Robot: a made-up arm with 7 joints. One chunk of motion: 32 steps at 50 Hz.
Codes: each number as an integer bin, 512 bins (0 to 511) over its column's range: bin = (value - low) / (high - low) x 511, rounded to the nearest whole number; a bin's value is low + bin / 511 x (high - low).
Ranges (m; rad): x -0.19..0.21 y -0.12..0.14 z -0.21..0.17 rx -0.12..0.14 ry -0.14..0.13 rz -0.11..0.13
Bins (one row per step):
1: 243 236 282 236 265 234
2: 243 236 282 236 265 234
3: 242 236 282 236 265 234
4: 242 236 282 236 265 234
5: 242 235 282 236 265 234
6: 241 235 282 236 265 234
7: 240 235 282 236 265 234
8: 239 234 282 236 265 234
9: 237 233 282 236 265 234
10: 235 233 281 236 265 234
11: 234 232 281 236 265 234
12: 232 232 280 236 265 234
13: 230 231 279 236 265 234
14: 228 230 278 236 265 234
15: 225 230 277 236 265 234
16: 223 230 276 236 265 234
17: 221 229 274 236 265 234
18: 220 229 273 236 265 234
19: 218 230 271 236 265 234
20: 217 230 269 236 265 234
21: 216 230 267 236 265 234
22: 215 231 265 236 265 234
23: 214 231 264 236 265 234
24: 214 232 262 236 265 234
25: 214 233 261 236 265 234
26: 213 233 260 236 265 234
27: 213 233 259 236 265 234
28: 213 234 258 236 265 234
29: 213 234 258 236 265 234
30: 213 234 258 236 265 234
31: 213 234 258 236 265 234
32: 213 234 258 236 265 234
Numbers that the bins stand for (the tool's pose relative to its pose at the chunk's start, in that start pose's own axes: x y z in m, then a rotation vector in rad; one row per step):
1: 0.0002 0.0001 -0.0003 0.0001 0.0000 -0.0001
2: 0.0002 0.0001 -0.0003 0.0001 0.0000 -0.0001
3: -0.0006 0.0001 -0.0003 0.0001 0.0000 -0.0001
4: -0.0006 0.0001 -0.0003 0.0001 0.0000 -0.0001
5: -0.0006 -0.0004 -0.0003 0.0001 0.0000 -0.0001
6: -0.0014 -0.0004 -0.0003 0.0001 0.0000 -0.0001
7: -0.0021 -0.0004 -0.0003 0.0001 0.0000 -0.0001
8: -0.0029 -0.0009 -0.0003 0.0001 0.0000 -0.0001
9: -0.0045 -0.0014 -0.0003 0.0001 0.0000 -0.0001
10: -0.0060 -0.0014 -0.0010 0.0001 0.0000 -0.0001
11: -0.0068 -0.0020 -0.0010 0.0001 0.0000 -0.0001
12: -0.0084 -0.0020 -0.0018 0.0001 0.0000 -0.0001
13: -0.0100 -0.0025 -0.0025 0.0001 0.0000 -0.0001
14: -0.0115 -0.0030 -0.0033 0.0001 0.0000 -0.0001
15: -0.0139 -0.0030 -0.0040 0.0001 0.0000 -0.0001
16: -0.0154 -0.0030 -0.0048 0.0001 0.0000 -0.0001
17: -0.0170 -0.0035 -0.0062 0.0001 0.0000 -0.0001
18: -0.0178 -0.0035 -0.0070 0.0001 0.0000 -0.0001
19: -0.0194 -0.0030 -0.0085 0.0001 0.0000 -0.0001
20: -0.0201 -0.0030 -0.0100 0.0001 0.0000 -0.0001
21: -0.0209 -0.0030 -0.0114 0.0001 0.0000 -0.0001
22: -0.0217 -0.0025 -0.0129 0.0001 0.0000 -0.0001
23: -0.0225 -0.0025 -0.0137 0.0001 0.0000 -0.0001
24: -0.0225 -0.0020 -0.0152 0.0001 0.0000 -0.0001
25: -0.0225 -0.0014 -0.0159 0.0001 0.0000 -0.0001
26: -0.0233 -0.0014 -0.0167 0.0001 0.0000 -0.0001
27: -0.0233 -0.0014 -0.0174 0.0001 0.0000 -0.0001
28: -0.0233 -0.0009 -0.0181 0.0001 0.0000 -0.0001
29: -0.0233 -0.0009 -0.0181 0.0001 0.0000 -0.0001
30: -0.0233 -0.0009 -0.0181 0.0001 0.0000 -0.0001
31: -0.0233 -0.0009 -0.0181 0.0001 0.0000 -0.0001
32: -0.0233 -0.0009 -0.0181 0.0001 0.0000 -0.0001

